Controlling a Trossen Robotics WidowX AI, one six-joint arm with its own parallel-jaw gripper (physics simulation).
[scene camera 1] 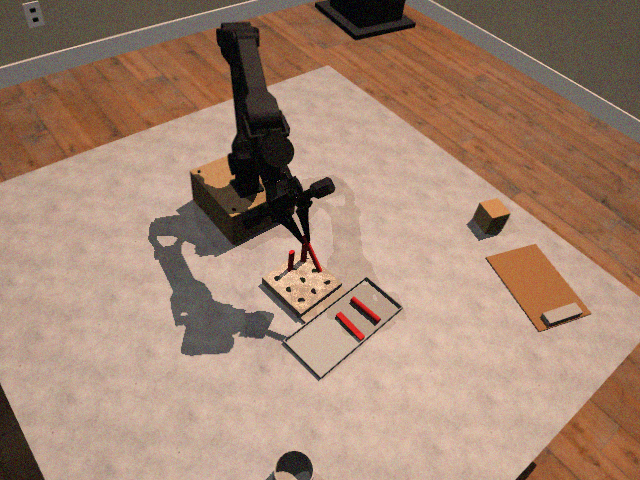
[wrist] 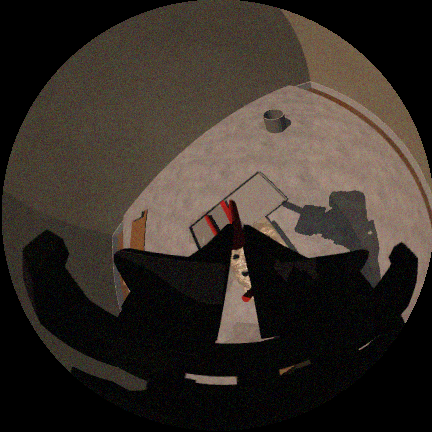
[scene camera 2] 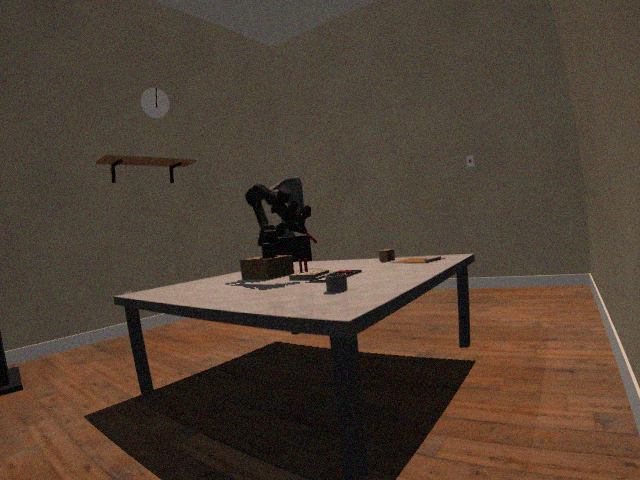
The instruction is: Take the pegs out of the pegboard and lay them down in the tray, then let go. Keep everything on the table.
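Where they show: gripper, fingertip midpoint: (scene camera 1: 306, 242) (wrist: 236, 229) (scene camera 2: 306, 232); arm's base, link origin: (scene camera 1: 246, 186) (scene camera 2: 268, 257).
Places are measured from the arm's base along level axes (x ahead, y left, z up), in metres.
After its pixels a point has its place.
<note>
My gripper (scene camera 1: 306, 240) @(x 0.295, y -0.017, z 0.104 m) (scene camera 2: 307, 231) @(x 0.295, y -0.017, z 0.104 m) (wrist: 236, 229) @(x 0.295, y -0.017, z 0.104 m) is shut on a red peg (scene camera 1: 314, 259) @(x 0.326, y -0.015, z 0.083 m) (scene camera 2: 312, 238) @(x 0.329, y -0.015, z 0.077 m) (wrist: 235, 216) @(x 0.309, y -0.018, z 0.098 m). The held peg slants down and outward from the fingertips, raised above the pegboard (scene camera 1: 314, 280) @(x 0.277, y 0.032, z -0.075 m) (wrist: 270, 229) @(x 0.321, y -0.038, z -0.074 m). Two red pegs stand upright in the board's back part: one at the left (scene camera 1: 291, 260) @(x 0.226, y -0.002, z -0.037 m) (scene camera 2: 299, 266) @(x 0.224, y -0.010, z -0.044 m) and one beside it (scene camera 1: 303, 253) @(x 0.216, y 0.037, z -0.045 m) (scene camera 2: 305, 266) @(x 0.215, y 0.036, z -0.051 m). A standing peg's red top (wrist: 246, 298) @(x 0.213, y 0.037, z -0.013 m) shows between the fingers in the wrist view. Two red pegs (scene camera 1: 350, 326) @(x 0.413, y 0.043, z -0.087 m) (wrist: 226, 207) @(x 0.424, y 0.042, z -0.087 m) (scene camera 1: 365, 310) @(x 0.396, y 0.095, z -0.084 m) (wrist: 211, 225) @(x 0.394, y 0.097, z -0.083 m) lie side by side in the shallow tray (scene camera 1: 320, 356) @(x 0.440, y -0.050, z -0.095 m) (wrist: 260, 195) @(x 0.414, y -0.051, z -0.096 m).
The wooden base block (scene camera 1: 206, 201) @(x -0.035, y -0.093, z -0.043 m) (scene camera 2: 263, 268) @(x 0.051, y -0.082, z -0.044 m) stands behind the board. A grey cup (scene camera 1: 293, 467) @(x 0.609, y -0.214, z -0.092 m) (scene camera 2: 336, 283) @(x 0.648, y -0.252, z -0.068 m) (wrist: 274, 121) @(x 0.594, y -0.209, z -0.052 m) stands at the front. A small wooden cube (scene camera 1: 492, 217) @(x 0.341, y 0.530, z -0.039 m) (scene camera 2: 386, 255) @(x 0.339, y 0.528, z -0.065 m) and a brown panel (scene camera 1: 532, 284) @(x 0.528, y 0.514, z -0.095 m) bearing a pale bar (scene camera 1: 561, 313) @(x 0.627, y 0.502, z -0.083 m) are at the right.
</note>
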